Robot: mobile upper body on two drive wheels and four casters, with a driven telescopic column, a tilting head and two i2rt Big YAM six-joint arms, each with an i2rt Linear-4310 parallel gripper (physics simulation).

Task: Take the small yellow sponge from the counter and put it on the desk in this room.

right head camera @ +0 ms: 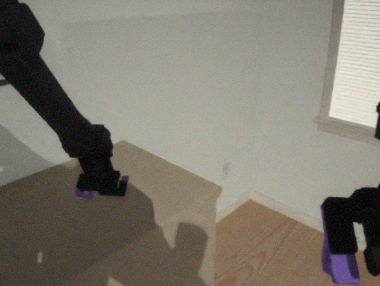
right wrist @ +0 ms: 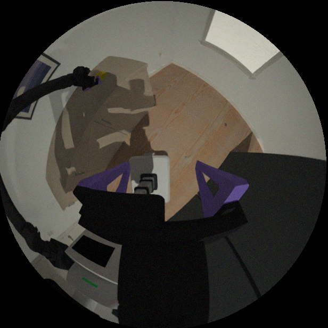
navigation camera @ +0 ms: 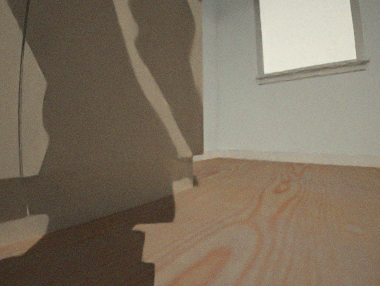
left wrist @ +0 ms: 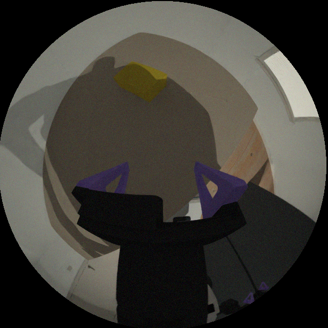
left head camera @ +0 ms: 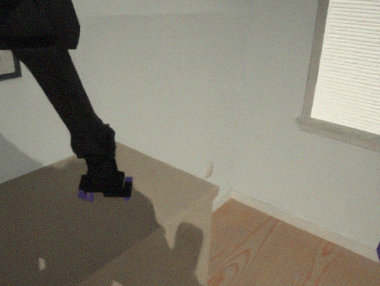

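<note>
The yellow sponge lies on the counter. In the left wrist view it is beyond the fingertips, towards the top; in the right head view a yellow sliver shows beside the gripper. My left gripper is open and empty over the counter, short of the sponge. My right gripper is open and empty, away from the counter. I cannot identify the desk for certain.
A large dark surface fills the lower right of both wrist views. A window is in the wall. Wooden floor lies beside the counter's side. A framed picture hangs left of the counter.
</note>
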